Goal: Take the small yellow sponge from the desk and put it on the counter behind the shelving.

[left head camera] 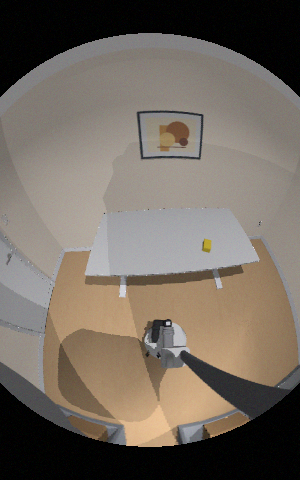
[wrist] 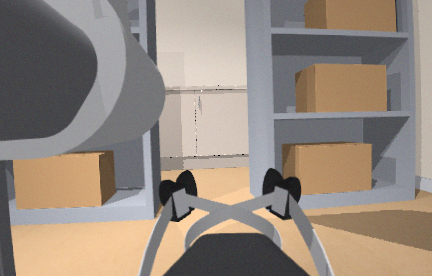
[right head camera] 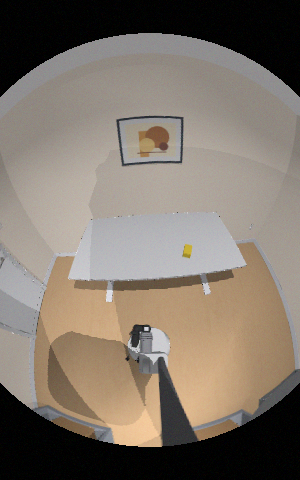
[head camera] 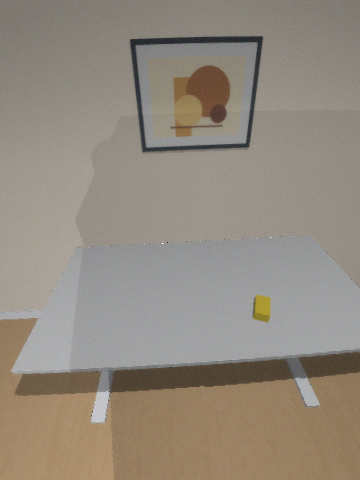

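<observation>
The small yellow sponge lies on the right part of the grey desk. My gripper is open, its two black fingertips wide apart with nothing between them. It points away from the desk, toward the gap between two shelf units. Through that gap the pale counter with its door handle shows in the wrist view, standing against the far wall behind the shelving. The sponge does not show in the wrist view.
A grey-blue shelf unit with cardboard boxes stands right of the gap, another shelf unit with a box left of it. A framed picture hangs above the desk. Desk feet reach out onto the floor.
</observation>
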